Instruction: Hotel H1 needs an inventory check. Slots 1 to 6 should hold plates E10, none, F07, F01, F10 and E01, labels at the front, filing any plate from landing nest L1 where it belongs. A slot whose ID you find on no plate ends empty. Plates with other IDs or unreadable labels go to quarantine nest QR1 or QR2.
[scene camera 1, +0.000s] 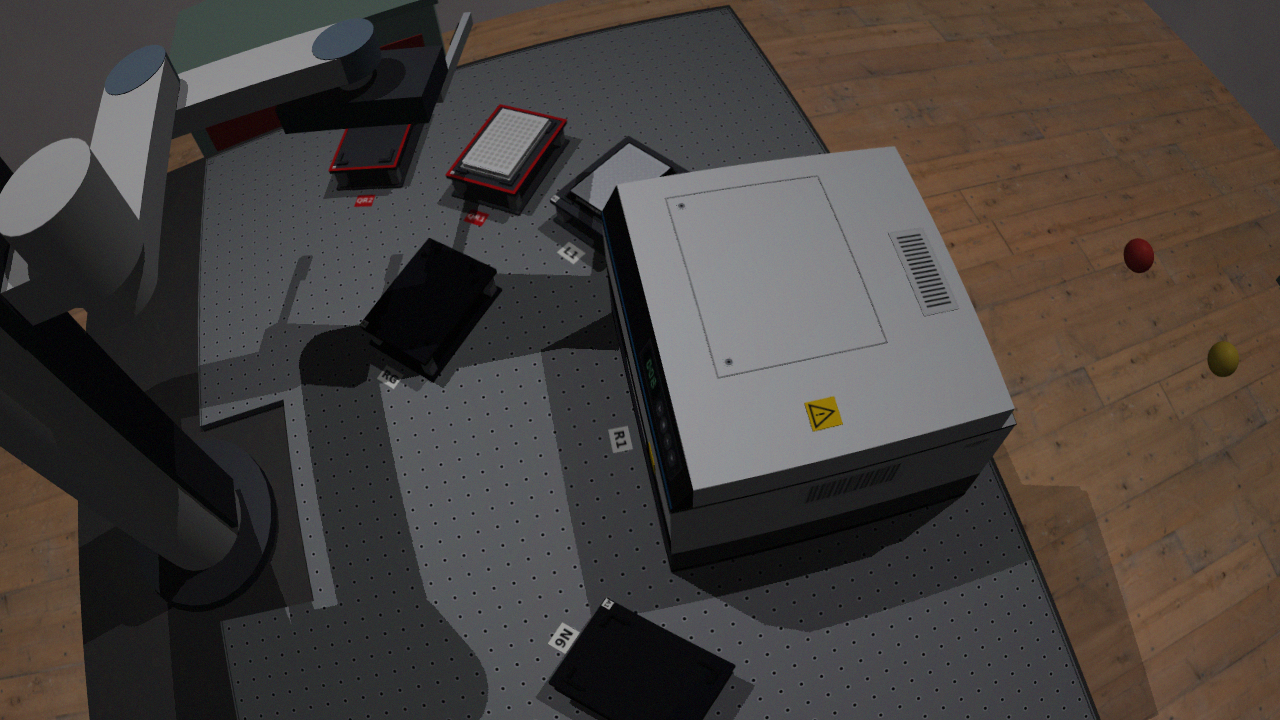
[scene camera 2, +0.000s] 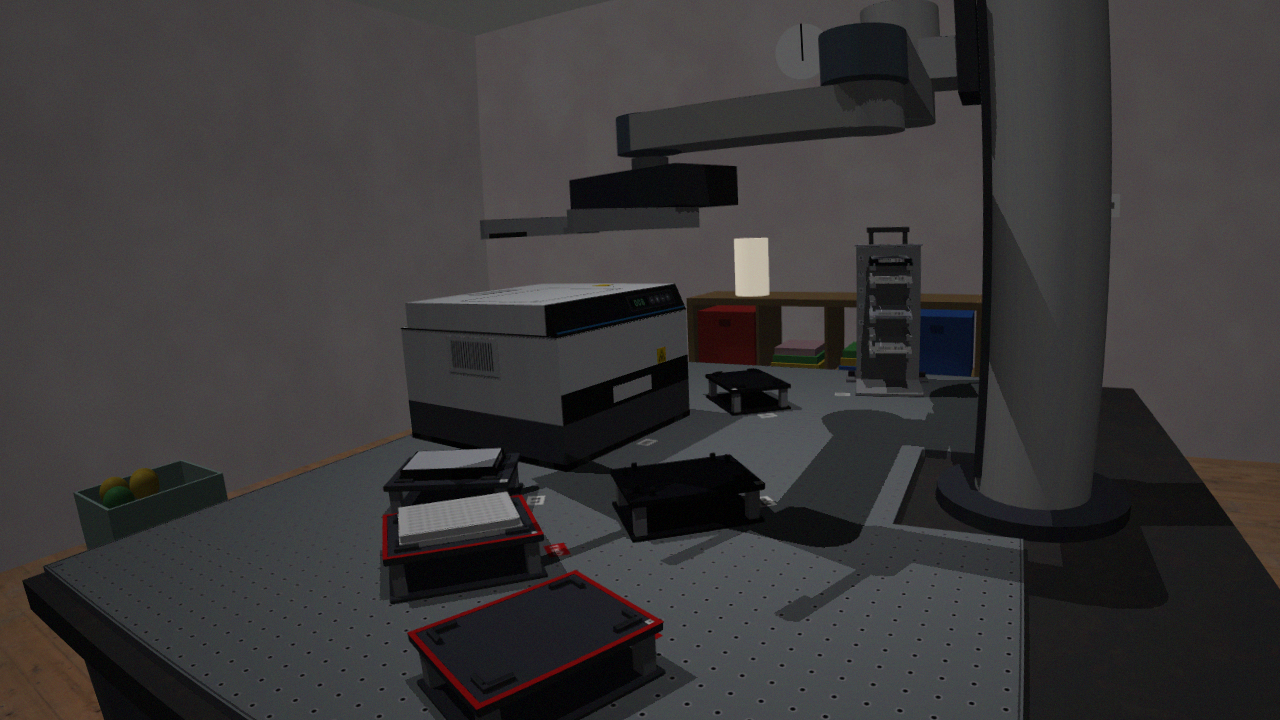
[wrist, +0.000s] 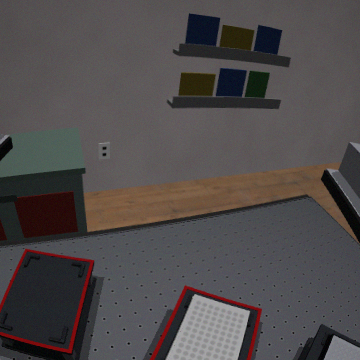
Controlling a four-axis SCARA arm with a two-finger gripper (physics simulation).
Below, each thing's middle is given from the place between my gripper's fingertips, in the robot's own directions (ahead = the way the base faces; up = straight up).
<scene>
My hand is 90 mm short of the red-rimmed nest QR1 [scene camera 2: 392,529], 30 mm to the right of it and 310 mm above it. Round my hand: red-rimmed nest QR2 [scene camera 2: 534,633]: 100 mm behind, 160 mm to the left, 310 mm below; black plate F01 [scene camera 1: 630,163]: 230 mm ahead, 110 mm to the right, 300 mm below; black nest RG [scene camera 1: 429,297]: 60 mm behind, 200 mm to the right, 310 mm below.
</scene>
